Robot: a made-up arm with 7 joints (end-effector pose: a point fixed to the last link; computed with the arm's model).
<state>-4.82 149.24 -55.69 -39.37 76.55 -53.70 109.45</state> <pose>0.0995 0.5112 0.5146 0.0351 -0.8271 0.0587 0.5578</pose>
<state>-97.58 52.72 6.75 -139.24 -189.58 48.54 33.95</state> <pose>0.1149 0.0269 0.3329 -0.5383 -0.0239 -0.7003 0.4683</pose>
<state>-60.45 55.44 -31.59 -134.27 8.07 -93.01 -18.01</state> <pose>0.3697 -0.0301 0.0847 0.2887 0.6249 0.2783 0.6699</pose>
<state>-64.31 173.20 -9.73 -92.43 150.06 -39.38 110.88</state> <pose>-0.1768 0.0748 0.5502 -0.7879 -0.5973 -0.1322 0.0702</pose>
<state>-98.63 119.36 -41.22 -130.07 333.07 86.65 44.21</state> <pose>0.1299 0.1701 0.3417 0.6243 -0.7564 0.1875 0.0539</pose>
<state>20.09 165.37 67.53 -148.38 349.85 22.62 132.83</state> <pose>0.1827 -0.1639 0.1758 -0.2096 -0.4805 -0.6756 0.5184</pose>
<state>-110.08 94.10 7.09 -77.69 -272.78 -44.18 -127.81</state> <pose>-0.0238 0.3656 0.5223 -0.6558 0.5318 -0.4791 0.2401</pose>
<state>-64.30 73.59 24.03 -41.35 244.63 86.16 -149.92</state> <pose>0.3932 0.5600 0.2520 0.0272 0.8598 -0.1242 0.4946</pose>
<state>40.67 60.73 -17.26 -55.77 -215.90 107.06 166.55</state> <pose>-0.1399 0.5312 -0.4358 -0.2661 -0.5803 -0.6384 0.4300</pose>
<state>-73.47 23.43 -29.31 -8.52 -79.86 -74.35 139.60</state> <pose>0.7318 0.0727 -0.1498 -0.3687 -0.2025 -0.2083 0.8830</pose>
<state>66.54 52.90 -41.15 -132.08 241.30 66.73 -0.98</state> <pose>-0.1908 0.0743 -0.3347 0.6474 -0.2006 -0.6328 0.3743</pose>
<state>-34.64 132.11 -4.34 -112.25 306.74 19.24 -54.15</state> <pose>0.2383 0.2049 0.3814 -0.8238 -0.2869 0.3130 0.3756</pose>
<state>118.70 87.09 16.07 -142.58 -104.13 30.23 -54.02</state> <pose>-0.1306 0.2717 -0.1453 -0.3415 0.0117 0.8917 0.2967</pose>
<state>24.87 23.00 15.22 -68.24 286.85 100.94 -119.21</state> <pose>0.0499 0.3348 -0.5761 -0.0527 0.8244 -0.4815 0.2928</pose>
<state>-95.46 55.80 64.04 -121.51 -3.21 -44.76 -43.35</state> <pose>0.0388 0.3407 0.2885 -0.5782 0.3476 -0.4255 0.6032</pose>
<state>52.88 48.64 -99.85 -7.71 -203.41 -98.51 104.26</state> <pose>-0.5488 0.4330 -0.2725 0.0722 -0.7313 0.4574 0.5008</pose>
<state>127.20 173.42 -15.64 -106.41 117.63 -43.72 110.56</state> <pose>0.0138 0.3947 -0.3411 0.1346 0.1155 0.6888 0.7029</pose>
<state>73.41 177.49 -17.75 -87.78 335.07 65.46 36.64</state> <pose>0.4796 0.3448 -0.1121 0.6421 0.0595 -0.7625 0.0536</pose>
